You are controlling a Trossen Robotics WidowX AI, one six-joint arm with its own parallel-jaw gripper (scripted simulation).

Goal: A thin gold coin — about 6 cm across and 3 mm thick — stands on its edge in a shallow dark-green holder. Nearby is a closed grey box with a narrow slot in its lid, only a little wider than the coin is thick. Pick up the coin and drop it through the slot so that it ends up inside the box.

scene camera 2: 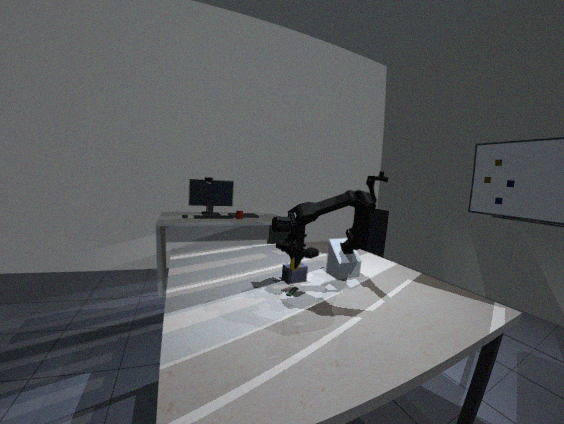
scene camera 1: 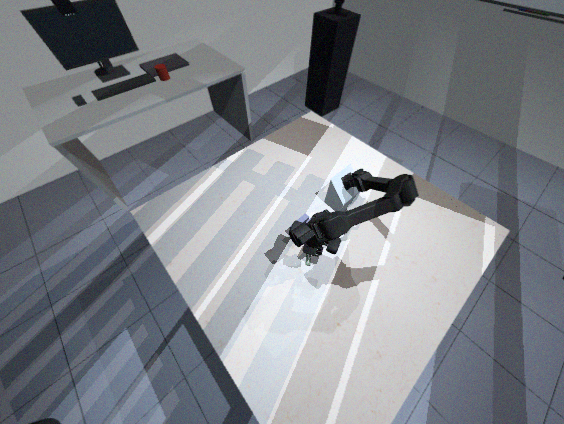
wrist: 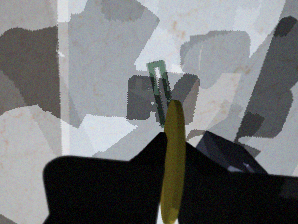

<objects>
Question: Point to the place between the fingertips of the gripper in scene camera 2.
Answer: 295,268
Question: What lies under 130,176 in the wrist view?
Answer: The gripper.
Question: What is the gripper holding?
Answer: A gold coin.
</objects>
